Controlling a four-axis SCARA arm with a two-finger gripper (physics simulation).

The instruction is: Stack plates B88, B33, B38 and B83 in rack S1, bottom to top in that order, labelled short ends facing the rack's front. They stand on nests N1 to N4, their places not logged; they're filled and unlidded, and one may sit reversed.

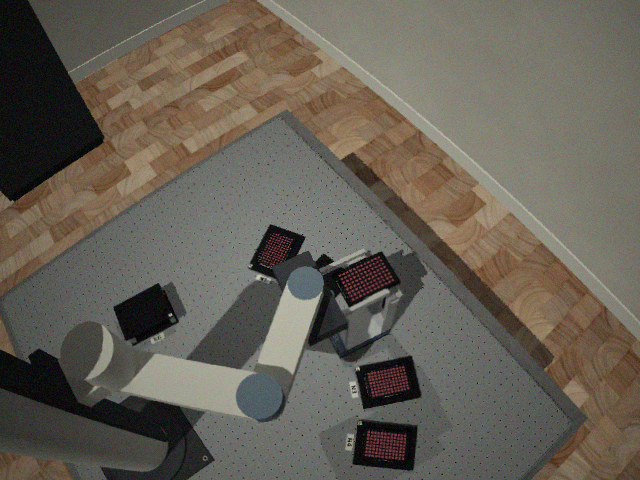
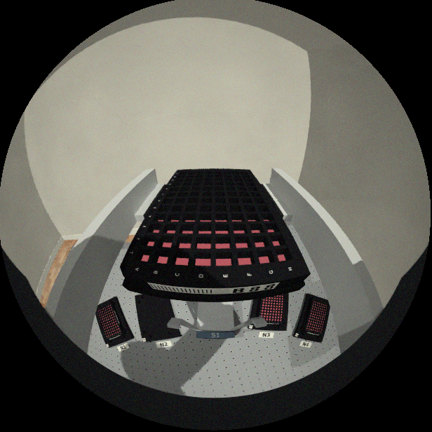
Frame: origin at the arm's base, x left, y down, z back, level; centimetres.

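Where they show: gripper, fingertip midpoint: [image 1: 376, 271]; arm's base, origin of the base link: [image 1: 146, 446].
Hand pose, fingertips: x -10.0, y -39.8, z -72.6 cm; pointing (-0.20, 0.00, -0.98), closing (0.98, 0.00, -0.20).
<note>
Each offset is from my fingertips to the top centre of the thing. Level surfaces: height alone.
My gripper [image 1: 367, 279] [image 2: 213, 176] is shut on plate B88 {dy +0.5, dx +0.5, dz +2.4 cm} [image 1: 373, 276] [image 2: 215, 250], a black plate with pink-filled wells. It holds the plate level, high over rack S1 {dy +8.4, dx +0.3, dz +3.0 cm} [image 1: 356, 333] [image 2: 215, 315], whose blue sign [image 2: 215, 335] shows below it. The labelled short end of B88 faces the same side as that sign. Pink-filled plates stand on N1 {dy +35.9, dx +35.9, dz +6.5 cm} [image 1: 276, 249] [image 2: 111, 320], N3 {dy +35.9, dx -16.8, dz +6.2 cm} [image 1: 388, 381] [image 2: 273, 306] and N4 {dy +35.9, dx -30.1, dz +18.2 cm} [image 1: 385, 444] [image 2: 313, 316]; their labels are too small to read. Nest N2 [image 2: 156, 317] is black and bears no plate. The raised plate hides much of the rack's inside.
A black flat stand [image 1: 146, 312] with a small tag lies on the grey perforated table {dy +38.5 cm} [image 1: 206, 237] at the left, near the arm's base. The arm's links [image 1: 180, 384] reach across the table. A large black block [image 1: 41, 103] stands beyond the table at the upper left.
</note>
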